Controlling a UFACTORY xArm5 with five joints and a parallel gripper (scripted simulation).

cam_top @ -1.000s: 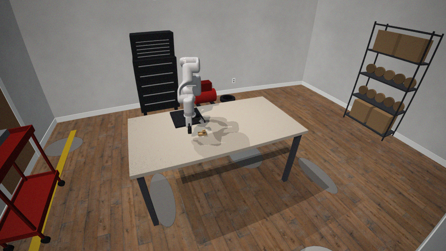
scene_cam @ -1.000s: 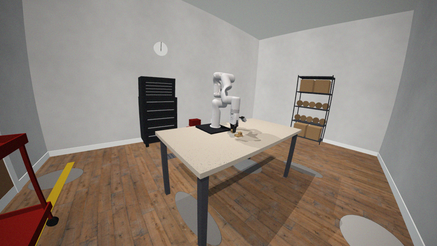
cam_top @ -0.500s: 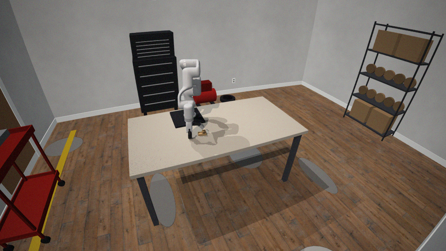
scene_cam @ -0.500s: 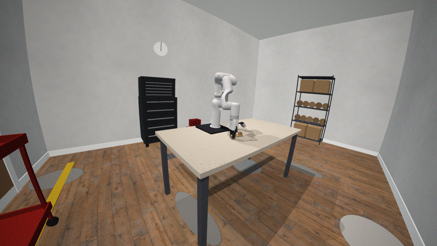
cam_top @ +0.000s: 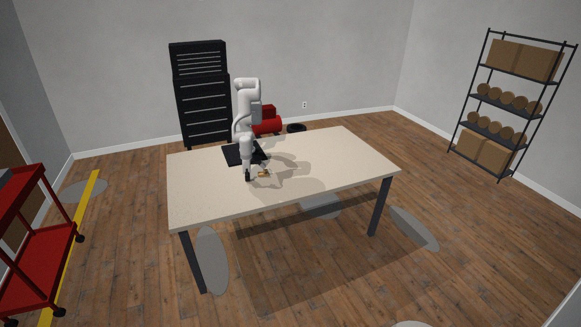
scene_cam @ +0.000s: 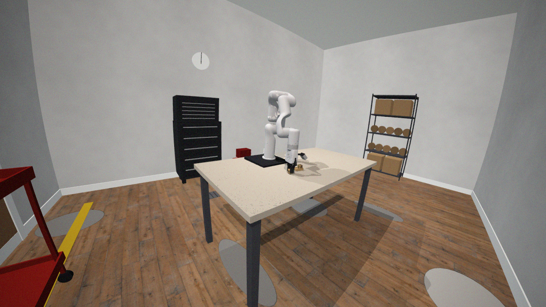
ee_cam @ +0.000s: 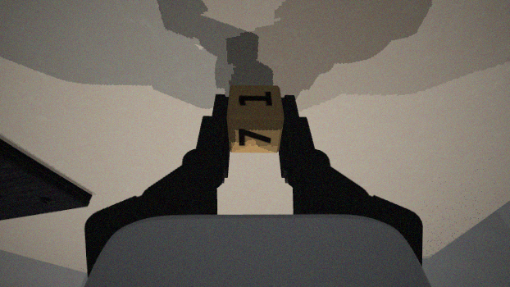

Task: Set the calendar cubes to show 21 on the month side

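Right now the wooden digit cube is 20 mm below my hand. From my hand the other things lie so: wooden tray (110 mm to the left, 40 mm behind, 30 mm below).
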